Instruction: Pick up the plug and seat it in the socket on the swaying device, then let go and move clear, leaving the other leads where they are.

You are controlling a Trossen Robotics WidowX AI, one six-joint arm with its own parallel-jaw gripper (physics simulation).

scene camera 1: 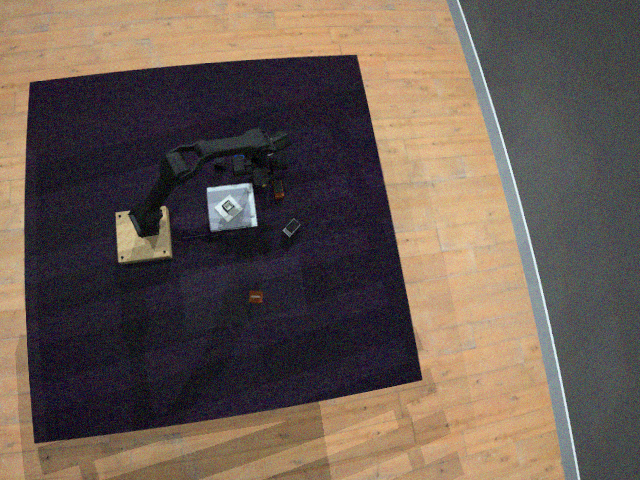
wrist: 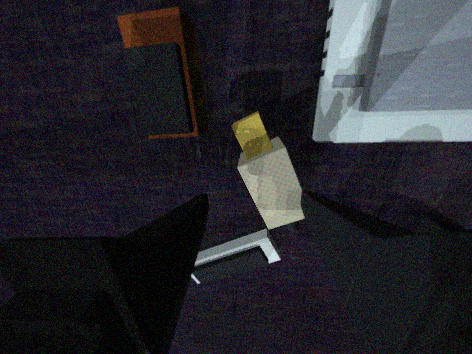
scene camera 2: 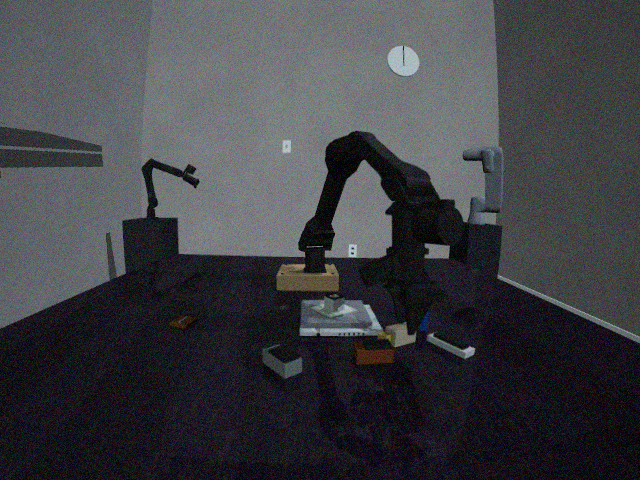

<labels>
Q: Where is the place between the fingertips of my gripper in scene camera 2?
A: At 405, 329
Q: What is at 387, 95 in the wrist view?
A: A device.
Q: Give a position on a device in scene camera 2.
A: At 334, 316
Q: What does the white-framed lead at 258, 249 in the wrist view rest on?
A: The table.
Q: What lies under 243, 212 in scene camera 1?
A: A device.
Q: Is my gripper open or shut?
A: Open.
</labels>
